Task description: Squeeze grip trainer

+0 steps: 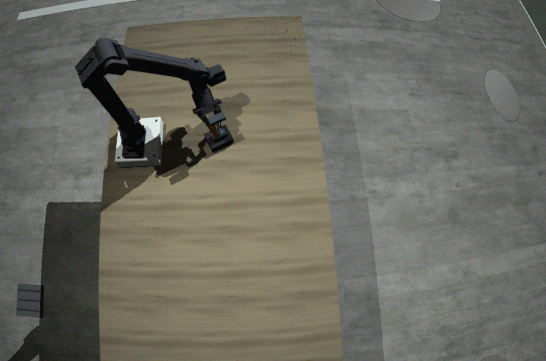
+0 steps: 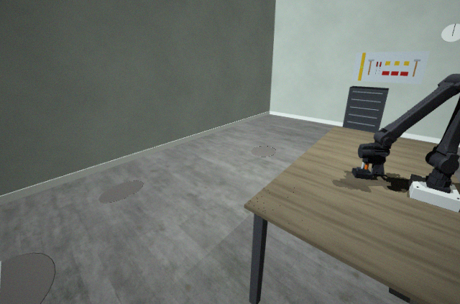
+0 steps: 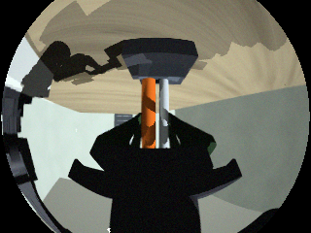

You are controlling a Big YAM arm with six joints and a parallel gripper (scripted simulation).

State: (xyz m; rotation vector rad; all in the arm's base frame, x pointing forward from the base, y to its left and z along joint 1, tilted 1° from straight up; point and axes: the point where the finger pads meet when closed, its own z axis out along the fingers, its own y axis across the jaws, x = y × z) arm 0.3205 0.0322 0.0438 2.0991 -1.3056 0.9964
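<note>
Now: hand 1 cm short of the thin bar.
</note>
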